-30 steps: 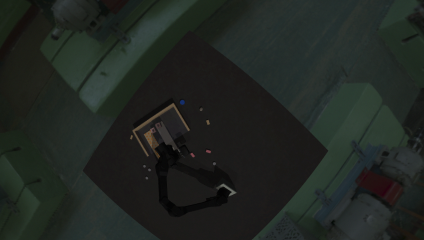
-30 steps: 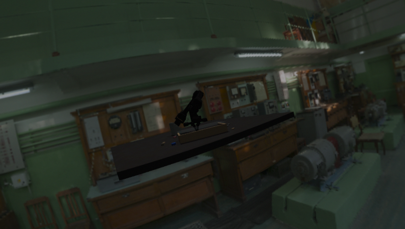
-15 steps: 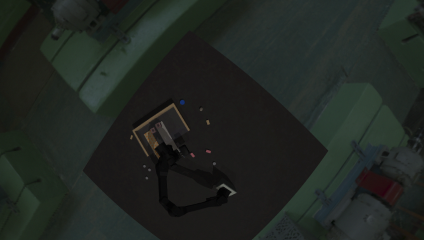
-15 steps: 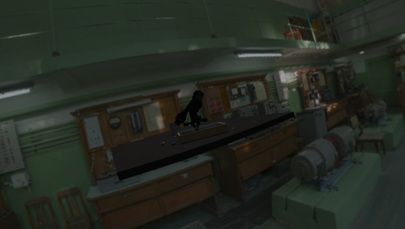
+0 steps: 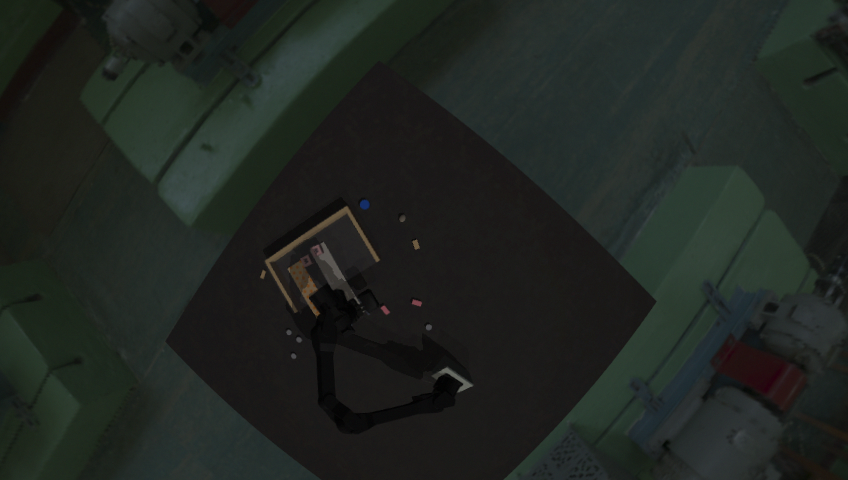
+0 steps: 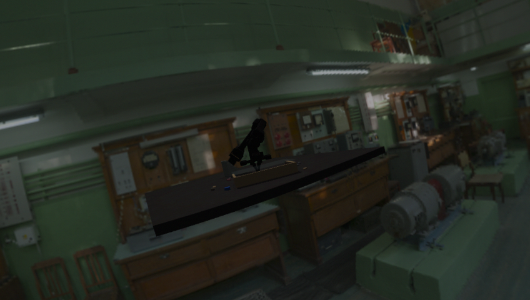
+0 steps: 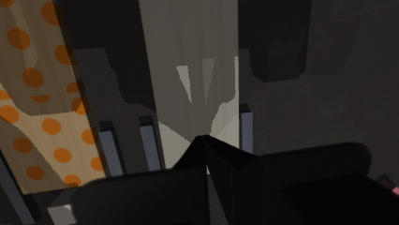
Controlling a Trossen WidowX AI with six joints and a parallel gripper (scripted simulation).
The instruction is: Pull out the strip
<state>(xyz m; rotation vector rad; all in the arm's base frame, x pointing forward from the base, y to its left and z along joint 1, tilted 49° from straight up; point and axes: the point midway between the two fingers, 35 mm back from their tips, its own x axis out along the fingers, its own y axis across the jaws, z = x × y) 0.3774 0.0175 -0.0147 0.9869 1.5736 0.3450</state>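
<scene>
My gripper tip is now 90 mm short of the pale grey strip and 40 mm to the left of it.
</scene>
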